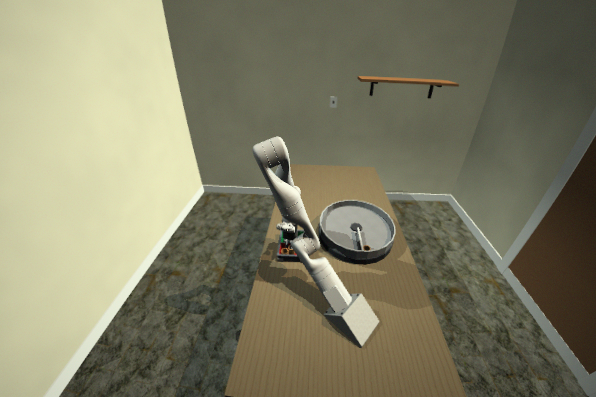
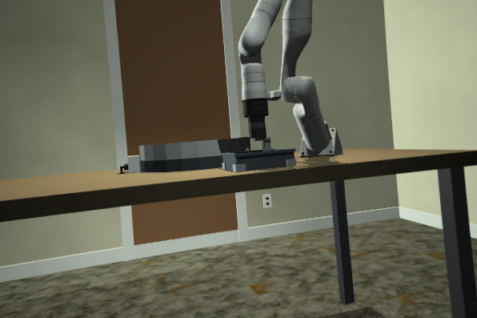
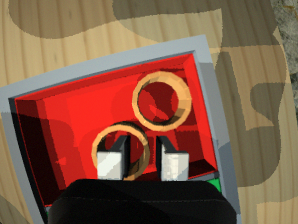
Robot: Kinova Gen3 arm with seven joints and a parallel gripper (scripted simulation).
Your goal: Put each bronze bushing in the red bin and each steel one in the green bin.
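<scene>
Now: hand 3 cm short of the bin tray, 1 cm to the left of it and 2 cm above it. The rest, counted from my hand: grey turntable (21 cm ahead, 34 cm to the right, 1 cm above).
</scene>
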